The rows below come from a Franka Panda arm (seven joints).
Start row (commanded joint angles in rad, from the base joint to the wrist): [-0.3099, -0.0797, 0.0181, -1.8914, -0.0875, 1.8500, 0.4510]
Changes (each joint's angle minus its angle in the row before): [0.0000, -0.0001, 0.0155, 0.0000, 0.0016, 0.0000, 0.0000]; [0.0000, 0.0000, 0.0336, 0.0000, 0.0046, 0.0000, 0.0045]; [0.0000, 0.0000, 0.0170, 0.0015, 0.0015, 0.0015, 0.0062]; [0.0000, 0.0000, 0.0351, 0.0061, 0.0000, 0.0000, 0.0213]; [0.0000, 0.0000, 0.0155, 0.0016, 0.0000, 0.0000, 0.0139]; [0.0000, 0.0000, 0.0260, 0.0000, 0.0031, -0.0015, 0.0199]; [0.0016, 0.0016, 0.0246, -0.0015, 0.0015, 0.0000, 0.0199]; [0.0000, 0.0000, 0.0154, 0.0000, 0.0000, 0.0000, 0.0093]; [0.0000, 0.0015, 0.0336, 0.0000, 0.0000, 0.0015, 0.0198]
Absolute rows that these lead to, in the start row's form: [-0.3099, -0.0798, 0.0336, -1.8914, -0.0859, 1.8500, 0.4510]; [-0.3099, -0.0798, 0.0672, -1.8914, -0.0813, 1.8500, 0.4555]; [-0.3099, -0.0798, 0.0842, -1.8899, -0.0798, 1.8515, 0.4617]; [-0.3099, -0.0798, 0.1193, -1.8838, -0.0798, 1.8515, 0.4830]; [-0.3099, -0.0798, 0.1348, -1.8822, -0.0798, 1.8515, 0.4969]; [-0.3099, -0.0798, 0.1608, -1.8822, -0.0767, 1.8500, 0.5168]; [-0.3083, -0.0782, 0.1854, -1.8837, -0.0752, 1.8500, 0.5367]; [-0.3083, -0.0782, 0.2008, -1.8837, -0.0752, 1.8500, 0.5460]; [-0.3083, -0.0767, 0.2344, -1.8837, -0.0752, 1.8515, 0.5658]
